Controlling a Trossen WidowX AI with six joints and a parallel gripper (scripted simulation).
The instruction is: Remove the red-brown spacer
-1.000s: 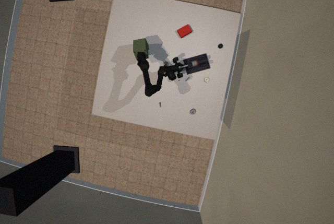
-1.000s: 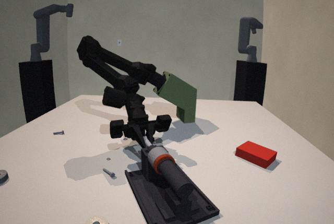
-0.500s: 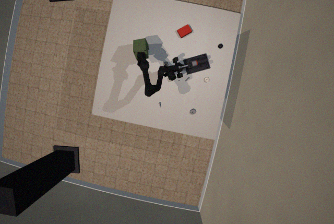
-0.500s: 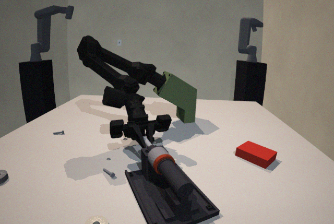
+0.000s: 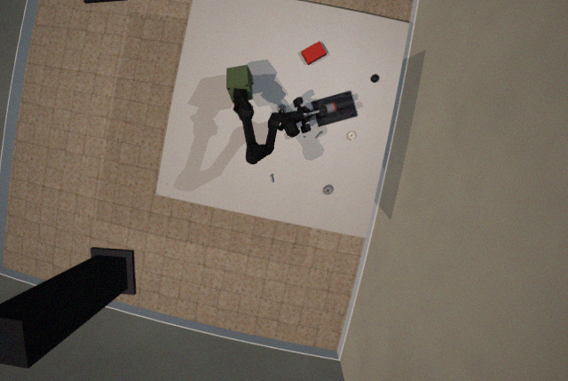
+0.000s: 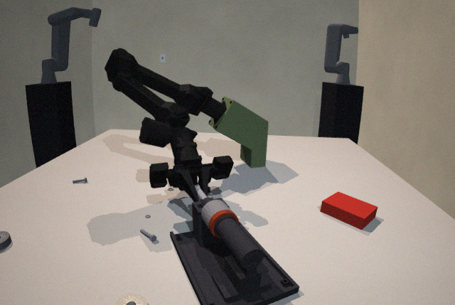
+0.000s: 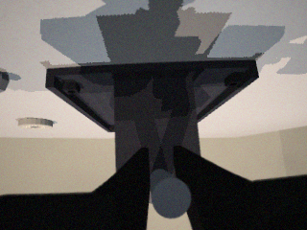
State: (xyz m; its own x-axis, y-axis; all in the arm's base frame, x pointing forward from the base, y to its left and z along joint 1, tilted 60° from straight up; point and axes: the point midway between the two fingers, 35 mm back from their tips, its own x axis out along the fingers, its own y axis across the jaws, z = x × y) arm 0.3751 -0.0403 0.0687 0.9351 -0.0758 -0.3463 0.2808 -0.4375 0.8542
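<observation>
Right now the thin grey shaft is 9 cm ahead of my hand and 3 cm to the left of it. Round my hand: black disc: 38 cm ahead, 23 cm to the left, 7 cm below; red block: 36 cm to the left, 7 cm below, 2 cm ahead; red-brown spacer: 14 cm ahead, 4 cm to the left.
</observation>
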